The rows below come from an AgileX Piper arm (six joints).
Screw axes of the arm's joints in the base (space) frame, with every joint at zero. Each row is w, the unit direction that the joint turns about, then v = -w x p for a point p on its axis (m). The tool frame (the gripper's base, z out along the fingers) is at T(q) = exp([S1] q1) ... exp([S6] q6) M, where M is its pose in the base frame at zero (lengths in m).
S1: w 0 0 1 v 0 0 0
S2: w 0 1 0 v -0.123 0 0
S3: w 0 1 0 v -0.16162 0 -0.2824
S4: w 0.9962 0 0.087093 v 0 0.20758 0
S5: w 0 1 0 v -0.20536 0 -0.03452
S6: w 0.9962 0 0.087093 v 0 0.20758 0
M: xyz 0.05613 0 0.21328 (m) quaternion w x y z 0.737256 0 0.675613 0
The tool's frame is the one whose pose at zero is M.
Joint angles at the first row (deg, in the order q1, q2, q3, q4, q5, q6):
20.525, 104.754, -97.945, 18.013, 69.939, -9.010
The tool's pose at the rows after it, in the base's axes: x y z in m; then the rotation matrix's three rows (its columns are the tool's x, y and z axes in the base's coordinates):
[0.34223 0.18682 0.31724], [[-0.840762 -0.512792 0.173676], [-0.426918 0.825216 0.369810], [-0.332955 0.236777 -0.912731]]
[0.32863 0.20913 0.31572], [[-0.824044 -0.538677 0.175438], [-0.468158 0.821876 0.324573], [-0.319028 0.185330 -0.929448]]
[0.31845 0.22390 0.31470], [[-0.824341 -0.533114 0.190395], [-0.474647 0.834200 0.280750], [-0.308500 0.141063 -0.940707]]
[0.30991 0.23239 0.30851], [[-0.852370 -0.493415 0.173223], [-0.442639 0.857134 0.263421], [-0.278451 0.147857 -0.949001]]
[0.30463 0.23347 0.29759], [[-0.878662 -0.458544 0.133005], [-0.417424 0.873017 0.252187], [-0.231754 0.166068 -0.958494]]
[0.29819 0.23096 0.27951], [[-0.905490 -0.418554 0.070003], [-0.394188 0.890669 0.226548], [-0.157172 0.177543 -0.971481]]
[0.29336 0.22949 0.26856], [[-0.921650 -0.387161 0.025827], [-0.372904 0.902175 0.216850], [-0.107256 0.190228 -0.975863]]
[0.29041 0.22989 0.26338], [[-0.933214 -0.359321 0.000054], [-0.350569 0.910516 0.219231], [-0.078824 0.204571 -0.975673]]
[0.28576 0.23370 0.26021], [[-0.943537 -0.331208 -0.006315], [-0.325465 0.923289 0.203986], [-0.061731 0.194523 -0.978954]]
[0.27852 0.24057 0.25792], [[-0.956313 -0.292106 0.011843], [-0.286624 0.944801 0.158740], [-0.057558 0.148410 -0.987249]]
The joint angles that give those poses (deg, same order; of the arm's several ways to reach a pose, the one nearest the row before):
25.138, 104.754, -97.944, 16.133, 69.938, -7.408
29.873, 104.753, -97.944, 11.923, 69.938, -3.881
33.373, 104.755, -97.948, 7.938, 69.940, 0.562
35.320, 104.683, -96.606, 7.023, 69.867, 5.186
35.741, 104.632, -94.244, 7.774, 69.867, 7.439
35.784, 104.633, -90.395, 8.747, 69.951, 9.213
35.784, 104.634, -87.983, 9.853, 70.011, 10.461
35.864, 104.691, -86.872, 10.896, 70.013, 11.714
36.920, 104.736, -86.276, 10.230, 69.991, 14.582
39.181, 104.736, -85.923, 7.064, 69.997, 20.190

